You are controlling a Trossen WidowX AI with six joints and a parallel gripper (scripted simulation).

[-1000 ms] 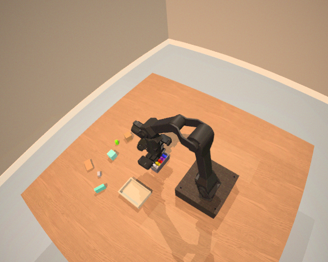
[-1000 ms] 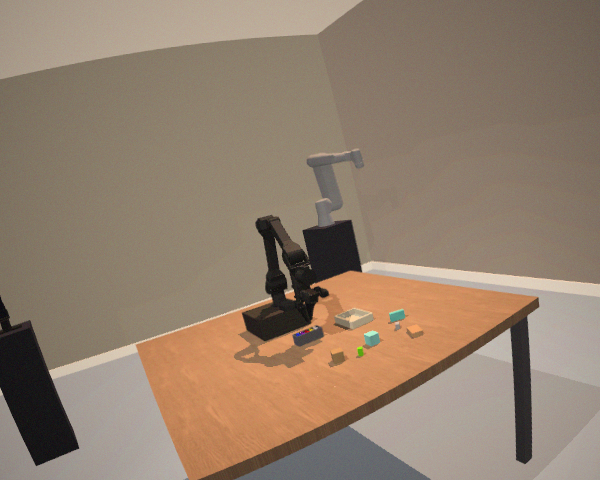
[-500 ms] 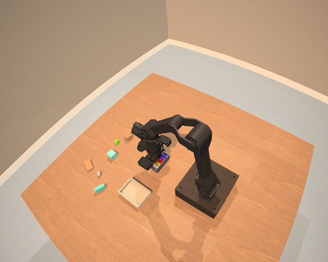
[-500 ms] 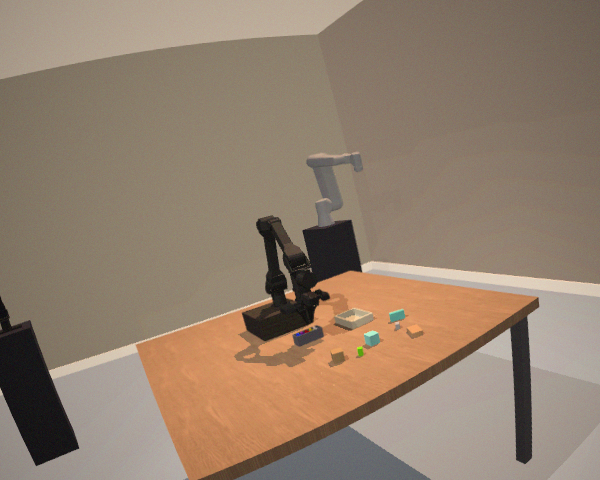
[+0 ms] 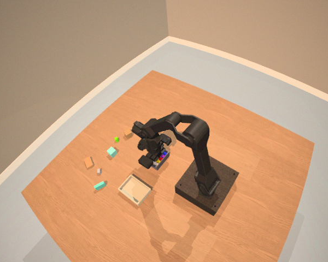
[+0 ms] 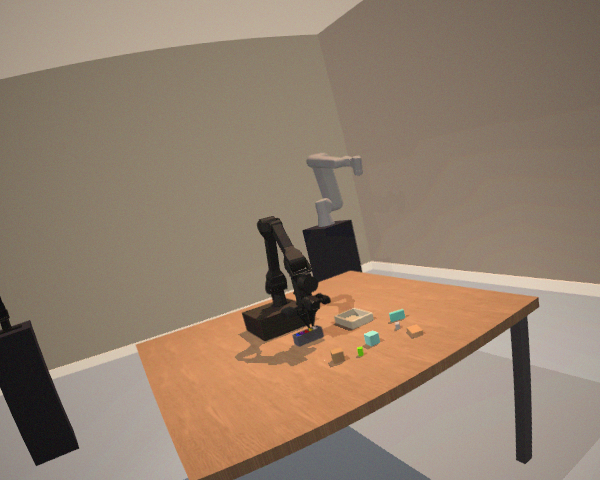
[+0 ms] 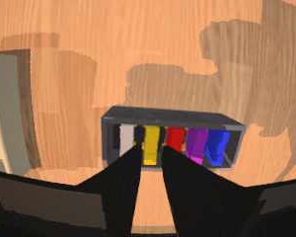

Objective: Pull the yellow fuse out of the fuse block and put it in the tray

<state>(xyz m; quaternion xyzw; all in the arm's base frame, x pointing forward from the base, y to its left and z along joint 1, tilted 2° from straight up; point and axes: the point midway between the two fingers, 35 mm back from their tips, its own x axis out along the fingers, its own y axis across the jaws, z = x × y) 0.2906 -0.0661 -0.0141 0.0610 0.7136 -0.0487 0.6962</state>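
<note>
My gripper tip is now 20 mm above the yellow fuse. Also, from my gripper tip: tray (30 mm ahead, 190 mm to the left, 50 mm below).
</note>
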